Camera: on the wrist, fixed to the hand. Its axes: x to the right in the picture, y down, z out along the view.
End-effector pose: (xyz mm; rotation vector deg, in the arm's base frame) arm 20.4 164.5 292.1 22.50 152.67 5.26
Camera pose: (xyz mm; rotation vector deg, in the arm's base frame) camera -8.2 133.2 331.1 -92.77 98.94 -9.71
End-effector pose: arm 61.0 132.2 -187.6 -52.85 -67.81 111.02
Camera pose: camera 107.0 164.0 -173.8 28.65 -91.53 32.93
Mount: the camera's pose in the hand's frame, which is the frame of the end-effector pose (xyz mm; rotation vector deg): -0.7 -32.4 -47.6 -13.99 -26.17 -95.72
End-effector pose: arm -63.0 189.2 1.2 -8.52 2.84 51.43
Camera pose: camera -37.2 161.6 -42.3 -8.68 -31.36 -43.20
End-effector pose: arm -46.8 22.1 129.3 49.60 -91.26 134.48
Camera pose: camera -49.0 78.2 142.3 98.28 -31.37 44.02
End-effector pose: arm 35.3 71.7 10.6 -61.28 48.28 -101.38
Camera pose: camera -18.7 89.8 19.3 113.28 17.39 104.01
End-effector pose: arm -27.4 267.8 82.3 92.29 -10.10 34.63
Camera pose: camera -26.4 318.1 54.3 63.91 40.16 -58.76
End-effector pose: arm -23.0 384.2 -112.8 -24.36 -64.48 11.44
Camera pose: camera 17.9 343.8 -116.8 26.74 -92.72 -78.34
